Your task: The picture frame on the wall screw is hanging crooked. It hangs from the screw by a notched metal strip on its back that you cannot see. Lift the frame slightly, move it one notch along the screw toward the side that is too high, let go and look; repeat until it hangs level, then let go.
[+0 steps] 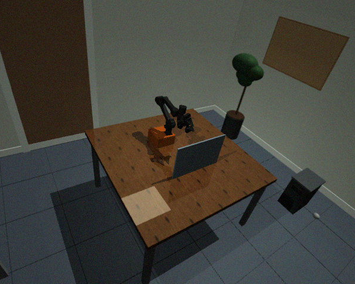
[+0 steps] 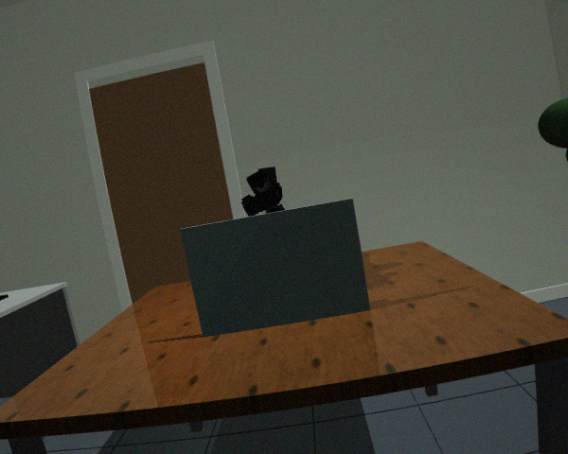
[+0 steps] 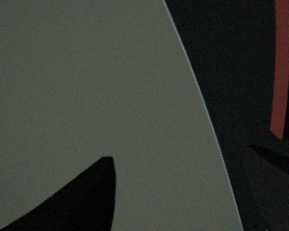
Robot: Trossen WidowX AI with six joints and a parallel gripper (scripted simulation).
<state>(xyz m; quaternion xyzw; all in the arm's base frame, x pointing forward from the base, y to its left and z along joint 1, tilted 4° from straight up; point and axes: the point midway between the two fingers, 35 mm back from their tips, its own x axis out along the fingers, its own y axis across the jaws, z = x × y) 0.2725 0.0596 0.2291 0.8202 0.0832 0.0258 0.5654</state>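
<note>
Now: the picture frame 17 cm below my gripper tip, 11 cm ahead of it and 4 cm to the left of it. The rest, counted from my gripper tip: grey wall panel 19 cm below, 13 cm ahead, 2 cm to the left.
</note>
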